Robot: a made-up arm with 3 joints. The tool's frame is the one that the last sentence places. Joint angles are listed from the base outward.
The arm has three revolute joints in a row. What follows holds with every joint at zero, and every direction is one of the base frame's. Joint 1 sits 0.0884 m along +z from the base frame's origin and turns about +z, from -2.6 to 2.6 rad. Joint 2 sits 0.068 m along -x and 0.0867 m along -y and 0.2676 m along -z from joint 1 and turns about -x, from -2.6 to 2.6 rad. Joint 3 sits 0.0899 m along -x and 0.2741 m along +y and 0.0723 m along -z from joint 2 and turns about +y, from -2.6 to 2.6 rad. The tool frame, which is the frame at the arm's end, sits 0.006 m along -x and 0.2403 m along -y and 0.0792 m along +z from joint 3; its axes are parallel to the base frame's.
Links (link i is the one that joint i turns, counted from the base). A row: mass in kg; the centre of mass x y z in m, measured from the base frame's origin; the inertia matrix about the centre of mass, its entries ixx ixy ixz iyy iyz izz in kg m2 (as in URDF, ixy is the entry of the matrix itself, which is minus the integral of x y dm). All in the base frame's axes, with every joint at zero. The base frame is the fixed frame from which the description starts. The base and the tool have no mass.
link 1: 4; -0.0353 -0.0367 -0.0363; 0.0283 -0.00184 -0.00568 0.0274 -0.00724 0.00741
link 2: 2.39; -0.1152 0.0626 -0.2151; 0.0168 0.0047 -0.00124 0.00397 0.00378 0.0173
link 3: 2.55; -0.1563 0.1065 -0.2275; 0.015 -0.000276 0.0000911 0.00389 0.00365 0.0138
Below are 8 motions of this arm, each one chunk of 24 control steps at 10 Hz.
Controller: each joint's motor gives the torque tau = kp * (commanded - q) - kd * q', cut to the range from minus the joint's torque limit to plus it. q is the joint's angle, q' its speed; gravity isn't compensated. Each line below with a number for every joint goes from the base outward.
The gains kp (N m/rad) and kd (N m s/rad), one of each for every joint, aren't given. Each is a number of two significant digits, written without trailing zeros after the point. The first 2 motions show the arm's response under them.
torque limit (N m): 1.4 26 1.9
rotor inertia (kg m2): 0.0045 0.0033 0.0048
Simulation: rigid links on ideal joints. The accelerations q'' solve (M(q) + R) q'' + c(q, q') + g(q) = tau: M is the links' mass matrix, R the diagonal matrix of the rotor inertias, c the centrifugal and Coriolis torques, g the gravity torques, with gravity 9.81 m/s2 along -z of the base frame. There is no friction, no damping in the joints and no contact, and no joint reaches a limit. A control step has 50 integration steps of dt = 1/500 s. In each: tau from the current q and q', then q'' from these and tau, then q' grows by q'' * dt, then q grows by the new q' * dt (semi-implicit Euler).
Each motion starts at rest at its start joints. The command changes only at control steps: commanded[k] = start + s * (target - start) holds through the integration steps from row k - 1 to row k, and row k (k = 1, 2, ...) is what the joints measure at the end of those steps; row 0 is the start. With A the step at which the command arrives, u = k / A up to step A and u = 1 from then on. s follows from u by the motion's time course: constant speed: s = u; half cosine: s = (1 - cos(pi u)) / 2; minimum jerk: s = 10 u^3 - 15 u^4 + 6 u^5; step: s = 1 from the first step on.
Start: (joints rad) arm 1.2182 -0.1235 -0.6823
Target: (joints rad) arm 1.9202 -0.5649 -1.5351
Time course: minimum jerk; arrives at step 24
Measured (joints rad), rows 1 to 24:
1: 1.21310 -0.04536 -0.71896
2: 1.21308 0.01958 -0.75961
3: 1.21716 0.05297 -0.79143
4: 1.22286 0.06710 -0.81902
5: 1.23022 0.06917 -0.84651
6: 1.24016 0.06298 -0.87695
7: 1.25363 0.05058 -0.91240
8: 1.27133 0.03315 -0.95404
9: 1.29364 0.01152 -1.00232
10: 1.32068 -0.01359 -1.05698
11: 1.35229 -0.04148 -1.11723
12: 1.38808 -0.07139 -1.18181
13: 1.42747 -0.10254 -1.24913
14: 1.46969 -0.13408 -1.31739
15: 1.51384 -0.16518 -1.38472
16: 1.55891 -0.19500 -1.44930
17: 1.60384 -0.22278 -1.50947
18: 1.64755 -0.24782 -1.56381
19: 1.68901 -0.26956 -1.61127
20: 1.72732 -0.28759 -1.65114
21: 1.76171 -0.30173 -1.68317
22: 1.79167 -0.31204 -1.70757
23: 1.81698 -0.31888 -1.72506
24: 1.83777 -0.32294 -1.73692
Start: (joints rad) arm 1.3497 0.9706 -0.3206
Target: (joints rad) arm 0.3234 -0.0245 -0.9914
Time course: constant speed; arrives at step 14
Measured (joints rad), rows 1 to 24:
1: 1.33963 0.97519 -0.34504
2: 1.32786 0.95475 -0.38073
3: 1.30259 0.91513 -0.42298
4: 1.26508 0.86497 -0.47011
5: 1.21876 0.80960 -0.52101
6: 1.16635 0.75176 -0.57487
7: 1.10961 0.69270 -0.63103
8: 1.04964 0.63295 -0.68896
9: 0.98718 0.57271 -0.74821
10: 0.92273 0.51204 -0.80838
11: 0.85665 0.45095 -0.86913
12: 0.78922 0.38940 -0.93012
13: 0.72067 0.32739 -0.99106
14: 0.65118 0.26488 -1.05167
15: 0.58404 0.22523 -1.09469
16: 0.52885 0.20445 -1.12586
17: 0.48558 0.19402 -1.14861
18: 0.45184 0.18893 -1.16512
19: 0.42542 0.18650 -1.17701
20: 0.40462 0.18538 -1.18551
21: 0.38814 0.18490 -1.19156
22: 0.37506 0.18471 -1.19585
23: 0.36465 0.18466 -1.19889
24: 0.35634 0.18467 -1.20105
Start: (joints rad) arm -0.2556 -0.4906 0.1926
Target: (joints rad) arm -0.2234 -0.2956 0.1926
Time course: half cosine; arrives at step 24
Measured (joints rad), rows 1 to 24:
1: -0.25028 -0.41297 0.20622
2: -0.25279 -0.34451 0.22312
3: -0.25521 -0.30339 0.23587
4: -0.25604 -0.27808 0.24508
5: -0.25590 -0.26102 0.25174
6: -0.25527 -0.24797 0.25657
7: -0.25438 -0.23660 0.26012
8: -0.25331 -0.22570 0.26276
9: -0.25208 -0.21466 0.26474
10: -0.25071 -0.20327 0.26625
11: -0.24922 -0.19147 0.26743
12: -0.24762 -0.17934 0.26836
13: -0.24591 -0.16702 0.26911
14: -0.24413 -0.15469 0.26972
15: -0.24229 -0.14254 0.27022
16: -0.24041 -0.13076 0.27065
17: -0.23853 -0.11955 0.27101
18: -0.23667 -0.10909 0.27132
19: -0.23486 -0.09957 0.27158
20: -0.23313 -0.09113 0.27180
21: -0.23151 -0.08391 0.27198
22: -0.23003 -0.07804 0.27213
23: -0.22871 -0.07360 0.27226
24: -0.22759 -0.07067 0.27235

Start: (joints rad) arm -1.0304 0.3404 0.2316
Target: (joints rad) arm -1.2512 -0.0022 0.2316
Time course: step
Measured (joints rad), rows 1 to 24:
1: -1.04515 0.29233 0.25282
2: -1.08331 0.25166 0.26905
3: -1.11858 0.22916 0.28180
4: -1.14653 0.21760 0.29167
5: -1.16821 0.21182 0.29918
6: -1.18511 0.20898 0.30480
7: -1.19839 0.20761 0.30899
8: -1.20892 0.20697 0.31208
9: -1.21731 0.20667 0.31436
10: -1.22400 0.20655 0.31603
11: -1.22936 0.20651 0.31725
12: -1.23366 0.20651 0.31815
13: -1.23711 0.20652 0.31880
14: -1.23988 0.20653 0.31927
15: -1.24211 0.20655 0.31962
16: -1.24389 0.20656 0.31987
17: -1.24533 0.20657 0.32005
18: -1.24648 0.20659 0.32019
19: -1.24741 0.20659 0.32028
20: -1.24815 0.20660 0.32035
21: -1.24875 0.20661 0.32040
22: -1.24923 0.20661 0.32044
23: -1.24962 0.20662 0.32046
24: -1.24993 0.20662 0.32048

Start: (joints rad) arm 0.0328 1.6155 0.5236
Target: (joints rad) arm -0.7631 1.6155 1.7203
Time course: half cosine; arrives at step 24
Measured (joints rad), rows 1 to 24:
1: 0.03911 1.59267 0.52499
2: 0.03565 1.57634 0.53012
3: 0.02859 1.56776 0.54171
4: 0.01965 1.56361 0.56100
5: 0.00825 1.56170 0.58830
6: -0.00647 1.56080 0.62355
7: -0.02510 1.56030 0.66647
8: -0.04793 1.55990 0.71655
9: -0.07495 1.55947 0.77314
10: -0.10600 1.55897 0.83542
11: -0.14074 1.55838 0.90244
12: -0.17872 1.55768 0.97311
13: -0.21940 1.55690 1.04630
14: -0.26219 1.55603 1.12079
15: -0.30644 1.55509 1.19532
16: -0.35145 1.55410 1.26865
17: -0.39652 1.55307 1.33952
18: -0.44093 1.55203 1.40673
19: -0.48395 1.55099 1.46912
20: -0.52490 1.54997 1.52564
21: -0.56309 1.54901 1.57531
22: -0.59789 1.54811 1.61729
23: -0.62870 1.54731 1.65085
24: -0.65501 1.54661 1.67543

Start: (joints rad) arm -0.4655 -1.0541 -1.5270
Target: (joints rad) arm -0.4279 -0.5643 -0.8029
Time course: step
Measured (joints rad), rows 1 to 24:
1: -0.40501 -0.81969 -1.33802
2: -0.41532 -0.61845 -1.22093
3: -0.43328 -0.49402 -1.15086
4: -0.44199 -0.42224 -1.10270
5: -0.44388 -0.38185 -1.06845
6: -0.44270 -0.35932 -1.04399
7: -0.44055 -0.34680 -1.02654
8: -0.43832 -0.33985 -1.01411
9: -0.43634 -0.33600 -1.00527
10: -0.43468 -0.33386 -0.99897
11: -0.43332 -0.33268 -0.99450
12: -0.43223 -0.33203 -0.99133
13: -0.43135 -0.33167 -0.98907
14: -0.43065 -0.33148 -0.98747
15: -0.43009 -0.33137 -0.98633
16: -0.42964 -0.33131 -0.98553
17: -0.42928 -0.33127 -0.98495
18: -0.42900 -0.33126 -0.98455
19: -0.42877 -0.33125 -0.98426
20: -0.42860 -0.33124 -0.98406
21: -0.42845 -0.33124 -0.98391
22: -0.42834 -0.33124 -0.98381
23: -0.42825 -0.33124 -0.98374
24: -0.42818 -0.33124 -0.98369

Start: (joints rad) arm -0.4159 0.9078 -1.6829
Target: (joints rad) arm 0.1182 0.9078 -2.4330
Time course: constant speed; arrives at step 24
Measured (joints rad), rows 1 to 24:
1: -0.42445 0.93394 -1.73123
2: -0.41502 0.95317 -1.78043
3: -0.40110 0.96364 -1.82364
4: -0.38641 0.96861 -1.86197
5: -0.37131 0.97066 -1.89711
6: -0.35554 0.97135 -1.93029
7: -0.33889 0.97144 -1.96231
8: -0.32134 0.97130 -1.99359
9: -0.30296 0.97108 -2.02440
10: -0.28386 0.97082 -2.05487
11: -0.26416 0.97056 -2.08509
12: -0.24396 0.97030 -2.11509
13: -0.22336 0.97003 -2.14493
14: -0.20244 0.96977 -2.17461
15: -0.18125 0.96951 -2.20415
16: -0.15986 0.96925 -2.23358
17: -0.13830 0.96900 -2.26288
18: -0.11660 0.96874 -2.29208
19: -0.09479 0.96850 -2.32118
20: -0.07289 0.96825 -2.35018
21: -0.05092 0.96802 -2.37909
22: -0.02890 0.96778 -2.40790
23: -0.00682 0.96756 -2.43664
24: 0.01528 0.96734 -2.46529

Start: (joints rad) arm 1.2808 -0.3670 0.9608
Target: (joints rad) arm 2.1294 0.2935 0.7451
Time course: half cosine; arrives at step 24
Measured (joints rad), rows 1 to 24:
1: 1.28264 -0.28707 1.00964
2: 1.28231 -0.21440 1.06435
3: 1.28547 -0.16806 1.10114
4: 1.29275 -0.13501 1.12405
5: 1.30408 -0.10710 1.13706
6: 1.31964 -0.07999 1.14290
7: 1.33966 -0.05153 1.14347
8: 1.36423 -0.02084 1.14003
9: 1.39331 0.01228 1.13350
10: 1.42670 0.04761 1.12451
11: 1.46407 0.08473 1.11355
12: 1.50496 0.12305 1.10103
13: 1.54883 0.16197 1.08729
14: 1.59502 0.20081 1.07264
15: 1.64283 0.23894 1.05740
16: 1.69147 0.27570 1.04188
17: 1.74015 0.31051 1.02639
18: 1.78806 0.34278 1.01125
19: 1.83439 0.37200 0.99678
20: 1.87836 0.39771 0.98329
21: 1.91924 0.41952 0.97106
22: 1.95633 0.43709 0.96036
23: 1.98902 0.45016 0.95143
24: 2.01676 0.45853 0.94448

